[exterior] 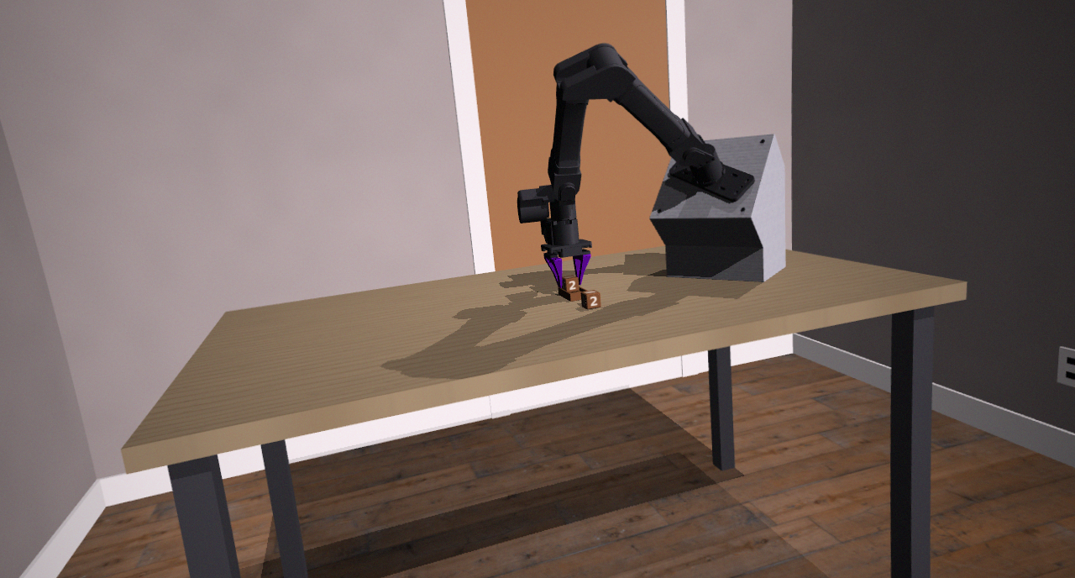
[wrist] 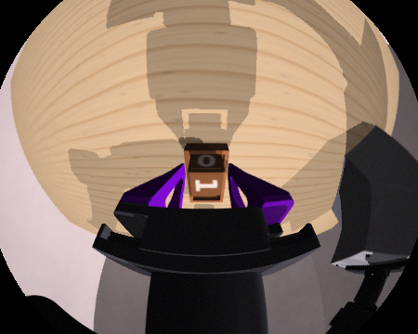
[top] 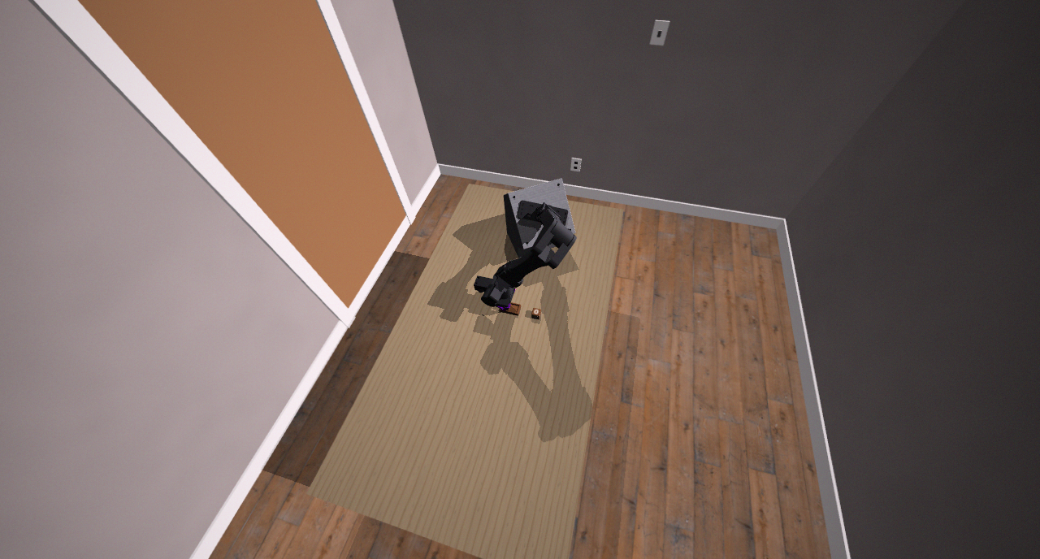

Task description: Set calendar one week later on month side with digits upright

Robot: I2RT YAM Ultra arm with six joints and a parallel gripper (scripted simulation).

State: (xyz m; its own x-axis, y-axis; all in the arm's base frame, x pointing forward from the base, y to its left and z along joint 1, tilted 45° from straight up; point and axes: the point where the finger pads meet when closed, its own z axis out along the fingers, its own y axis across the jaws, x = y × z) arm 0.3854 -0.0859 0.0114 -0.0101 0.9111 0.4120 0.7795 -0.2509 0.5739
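The brown tray is 2 cm to the left of my hand and 2 cm below it.
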